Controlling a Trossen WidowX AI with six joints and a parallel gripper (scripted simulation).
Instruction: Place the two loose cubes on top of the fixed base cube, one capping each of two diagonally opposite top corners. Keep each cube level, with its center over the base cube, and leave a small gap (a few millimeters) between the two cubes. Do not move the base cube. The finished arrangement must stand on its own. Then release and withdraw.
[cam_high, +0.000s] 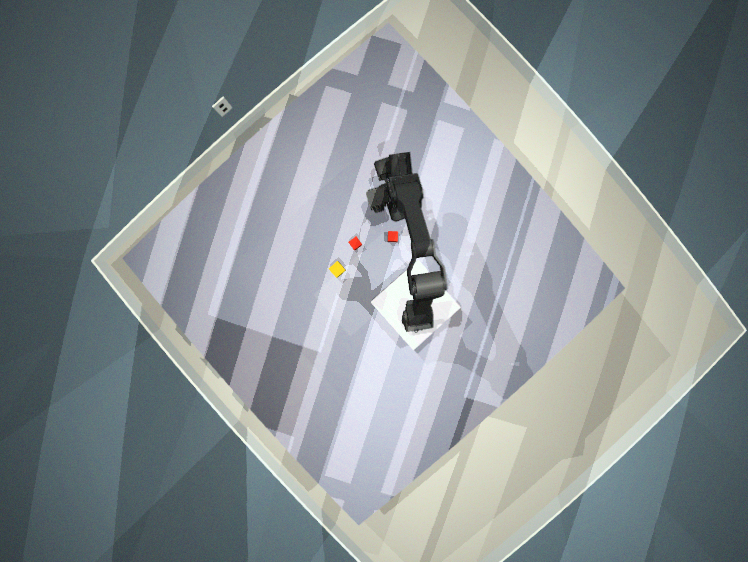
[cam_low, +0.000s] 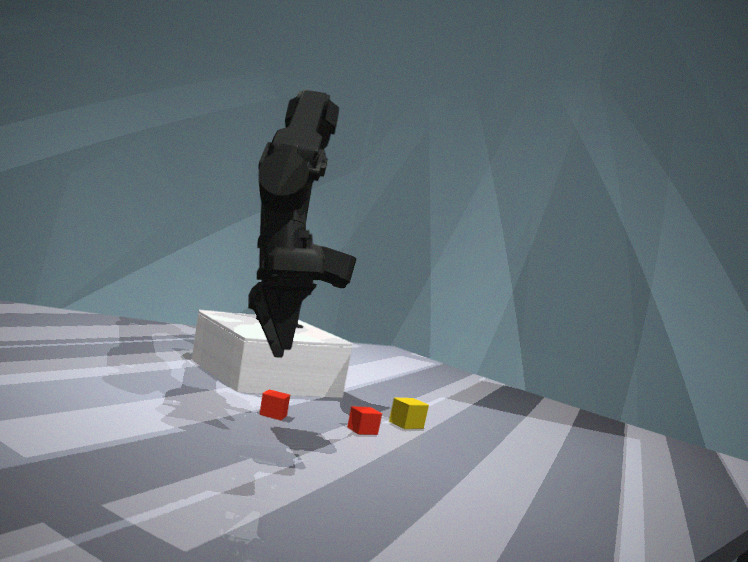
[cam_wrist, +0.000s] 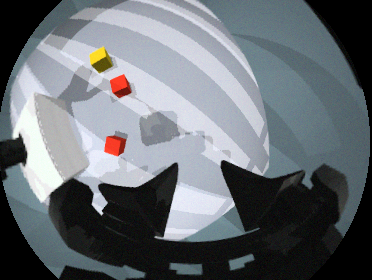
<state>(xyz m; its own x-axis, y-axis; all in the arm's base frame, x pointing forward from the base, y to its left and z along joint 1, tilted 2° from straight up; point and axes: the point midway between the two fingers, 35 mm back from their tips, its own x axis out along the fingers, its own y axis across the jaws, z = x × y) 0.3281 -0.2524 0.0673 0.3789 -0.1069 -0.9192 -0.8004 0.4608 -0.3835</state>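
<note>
Now: gripper tip 40 mm past the yellow cube, 300 mm to the right of it and 100 mm above it.
</note>
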